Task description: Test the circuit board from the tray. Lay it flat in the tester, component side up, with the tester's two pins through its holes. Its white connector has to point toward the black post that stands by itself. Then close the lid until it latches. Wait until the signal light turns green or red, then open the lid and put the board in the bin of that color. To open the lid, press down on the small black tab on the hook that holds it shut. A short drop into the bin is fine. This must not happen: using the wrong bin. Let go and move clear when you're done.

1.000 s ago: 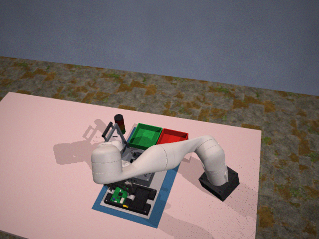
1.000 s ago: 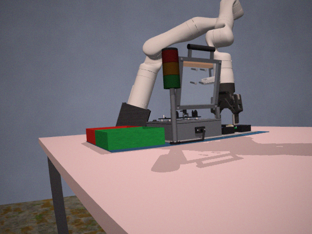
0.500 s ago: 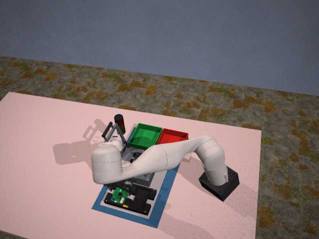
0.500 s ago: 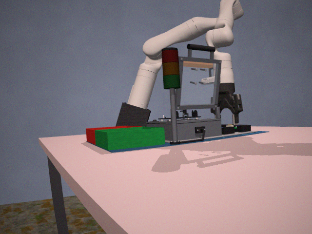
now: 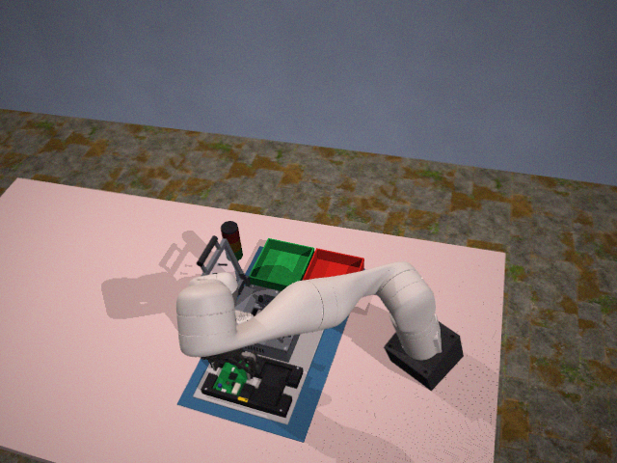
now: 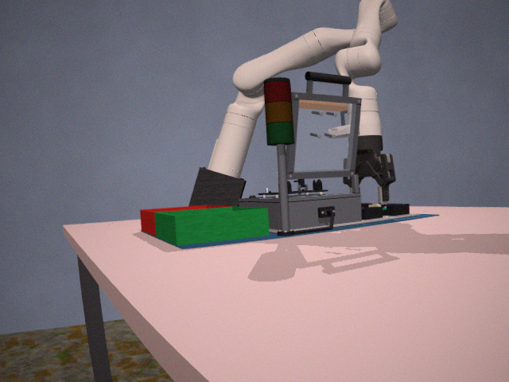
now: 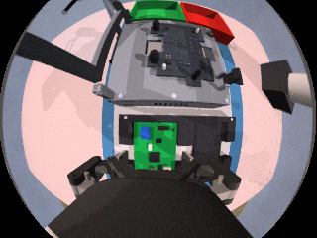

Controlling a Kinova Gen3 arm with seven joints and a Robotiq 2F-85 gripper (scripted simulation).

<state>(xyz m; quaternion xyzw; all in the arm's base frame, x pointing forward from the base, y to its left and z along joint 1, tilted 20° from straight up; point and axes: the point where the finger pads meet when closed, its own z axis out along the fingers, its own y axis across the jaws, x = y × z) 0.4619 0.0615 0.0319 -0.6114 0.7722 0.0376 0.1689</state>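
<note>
Right now my hand is 2 cm above the green circuit board. The rest, counted from my hand: tester lid (5 cm ahead, 18 cm to the right, 15 cm above); then green bin (7 cm behind, 36 cm to the right, 2 cm below); then red bin (22 cm behind, 33 cm to the right, 2 cm below).
</note>
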